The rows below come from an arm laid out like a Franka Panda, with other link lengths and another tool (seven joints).
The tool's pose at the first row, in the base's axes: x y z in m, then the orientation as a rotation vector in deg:
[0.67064 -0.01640 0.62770 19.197 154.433 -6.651]
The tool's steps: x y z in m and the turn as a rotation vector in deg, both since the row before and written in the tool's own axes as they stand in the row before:
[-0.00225 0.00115 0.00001 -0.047 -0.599 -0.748]
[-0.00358 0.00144 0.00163 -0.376 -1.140 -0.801]
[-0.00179 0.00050 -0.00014 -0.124 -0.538 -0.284]
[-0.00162 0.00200 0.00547 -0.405 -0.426 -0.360]
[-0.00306 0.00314 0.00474 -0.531 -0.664 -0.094]
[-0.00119 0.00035 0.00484 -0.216 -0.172 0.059]
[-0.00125 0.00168 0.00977 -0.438 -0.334 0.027]
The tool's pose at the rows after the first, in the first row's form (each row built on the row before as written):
[0.67292 -0.01577 0.62859 18.093 153.984 -6.888]
[0.67708 -0.01531 0.62859 16.749 152.995 -6.766]
[0.67870 -0.01514 0.62949 16.260 152.510 -6.751]
[0.68293 -0.01419 0.62527 15.597 152.143 -6.373]
[0.68835 -0.01224 0.62236 15.217 151.492 -5.770]
[0.69165 -0.01267 0.61863 15.203 151.308 -5.483]
[0.69754 -0.01235 0.61057 15.053 150.963 -4.932]

